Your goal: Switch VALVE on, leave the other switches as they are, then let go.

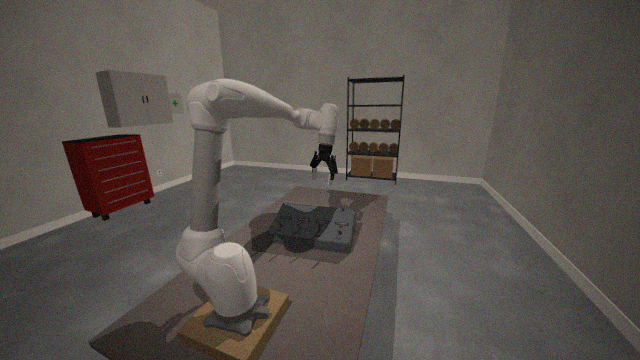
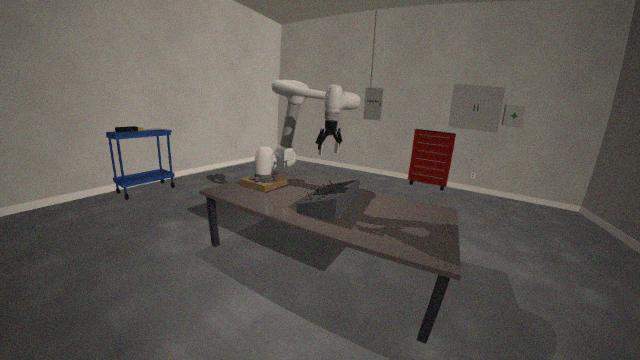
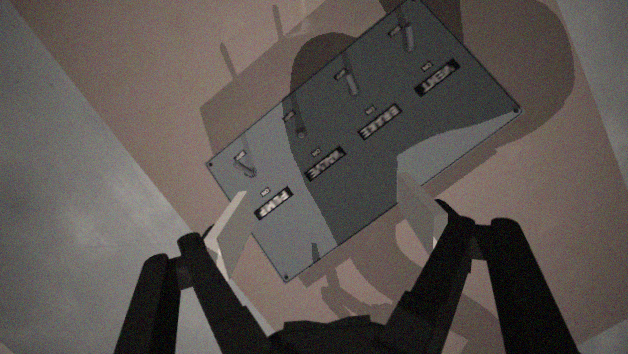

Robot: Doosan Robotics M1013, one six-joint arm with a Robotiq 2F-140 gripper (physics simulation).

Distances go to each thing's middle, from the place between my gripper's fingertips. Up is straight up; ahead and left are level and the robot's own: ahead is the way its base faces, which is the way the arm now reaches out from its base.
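Grey switch panel (image 3: 421, 109): 290 mm below my hand, 60 mm to the left, 20 mm ahead.
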